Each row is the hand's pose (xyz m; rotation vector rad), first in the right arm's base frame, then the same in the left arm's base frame.
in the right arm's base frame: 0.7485 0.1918 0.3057 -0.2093 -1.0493 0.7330
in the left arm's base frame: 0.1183 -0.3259 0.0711 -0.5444 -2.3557 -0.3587
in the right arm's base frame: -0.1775 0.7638 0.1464 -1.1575 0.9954 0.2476
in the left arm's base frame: 0.2282 0.7112 -0.2788 -0.3052 -0.1021 -0.6553
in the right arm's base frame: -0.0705 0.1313 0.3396 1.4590 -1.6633 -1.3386
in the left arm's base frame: 0.0297 0.1528 -0.5912 -1.5019 1.5042 0.5215
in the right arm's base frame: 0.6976 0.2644 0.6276 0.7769 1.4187 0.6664
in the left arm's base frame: -0.2047 -0.2461 0.0991 0.7498 -0.2868 0.8840
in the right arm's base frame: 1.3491 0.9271 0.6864 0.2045 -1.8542 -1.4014
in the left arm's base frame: -0.2075 -0.1584 1.0261 -0.8516 1.6575 1.5565
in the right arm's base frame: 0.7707 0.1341 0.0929 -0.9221 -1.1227 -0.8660
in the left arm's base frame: 0.3309 -0.3786 0.0376 0.0175 -1.6560 -2.3188
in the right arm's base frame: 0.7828 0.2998 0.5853 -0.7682 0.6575 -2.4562
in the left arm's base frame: -0.1562 -0.2726 0.1843 1.4120 0.8440 -2.2621
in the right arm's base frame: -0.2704 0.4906 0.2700 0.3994 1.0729 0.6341
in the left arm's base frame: 0.0933 0.5583 -0.5175 0.5231 -0.5826 0.5236
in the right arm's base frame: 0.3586 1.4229 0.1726 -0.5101 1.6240 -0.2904
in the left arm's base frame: 0.2503 0.8712 0.5557 0.5270 0.3303 -0.4390
